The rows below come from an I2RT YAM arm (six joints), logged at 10 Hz.
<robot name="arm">
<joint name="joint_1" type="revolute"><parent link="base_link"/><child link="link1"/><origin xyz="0 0 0.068" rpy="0 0 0"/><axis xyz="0 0 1"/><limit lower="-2.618" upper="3.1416"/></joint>
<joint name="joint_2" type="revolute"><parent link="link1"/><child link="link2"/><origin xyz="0.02 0.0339 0.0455" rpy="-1.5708 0 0"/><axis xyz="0 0 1"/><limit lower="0" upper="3.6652"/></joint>
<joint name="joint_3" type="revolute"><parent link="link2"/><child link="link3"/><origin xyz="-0.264 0 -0.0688" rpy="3.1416 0 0"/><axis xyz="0 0 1"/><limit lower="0" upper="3.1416"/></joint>
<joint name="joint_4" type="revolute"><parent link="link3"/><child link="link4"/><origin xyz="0.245 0.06 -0.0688" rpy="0 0 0"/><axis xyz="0 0 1"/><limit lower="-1.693" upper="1.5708"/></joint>
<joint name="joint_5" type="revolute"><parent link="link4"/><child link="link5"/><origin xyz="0.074 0.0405 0.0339" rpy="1.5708 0 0"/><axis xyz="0 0 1"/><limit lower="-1.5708" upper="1.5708"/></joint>
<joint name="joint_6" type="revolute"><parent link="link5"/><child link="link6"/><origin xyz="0.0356 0 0.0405" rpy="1.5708 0 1.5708"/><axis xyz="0 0 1"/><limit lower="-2.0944" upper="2.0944"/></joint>
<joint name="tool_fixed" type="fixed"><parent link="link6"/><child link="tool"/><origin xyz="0 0 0" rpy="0 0 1.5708"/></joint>
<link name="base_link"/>
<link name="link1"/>
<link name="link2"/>
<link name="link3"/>
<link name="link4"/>
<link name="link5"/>
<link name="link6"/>
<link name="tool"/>
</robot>
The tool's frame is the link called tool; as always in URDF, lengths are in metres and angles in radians.
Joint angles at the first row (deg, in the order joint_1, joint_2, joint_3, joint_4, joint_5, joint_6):
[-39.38, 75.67, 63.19, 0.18, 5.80, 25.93]
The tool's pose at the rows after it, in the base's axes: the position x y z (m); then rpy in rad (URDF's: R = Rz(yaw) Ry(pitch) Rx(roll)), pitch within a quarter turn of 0, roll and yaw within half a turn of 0:
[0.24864 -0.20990 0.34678 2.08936 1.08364 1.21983]
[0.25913 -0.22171 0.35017 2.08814 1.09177 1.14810]
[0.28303 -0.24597 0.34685 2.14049 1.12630 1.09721]
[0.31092 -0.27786 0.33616 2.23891 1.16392 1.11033]
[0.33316 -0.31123 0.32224 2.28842 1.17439 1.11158]
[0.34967 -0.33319 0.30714 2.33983 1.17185 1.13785]
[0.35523 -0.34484 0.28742 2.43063 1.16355 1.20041]
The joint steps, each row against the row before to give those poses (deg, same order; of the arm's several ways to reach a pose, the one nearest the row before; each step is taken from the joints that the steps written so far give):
[0.00, 2.71, 1.49, 0.00, 1.49, 0.52]
[0.00, 3.52, 3.60, 0.00, 4.04, 0.53]
[0.01, 7.64, 6.50, 0.52, 5.97, -0.87]
[-0.61, 9.49, 8.25, 0.00, 4.31, -1.67]
[-1.32, 8.88, 8.16, 0.00, 1.41, -0.53]
[-0.62, 6.51, 5.99, -0.61, 0.62, 0.00]
[-0.53, 3.43, 1.34, 0.00, 0.71, 0.00]

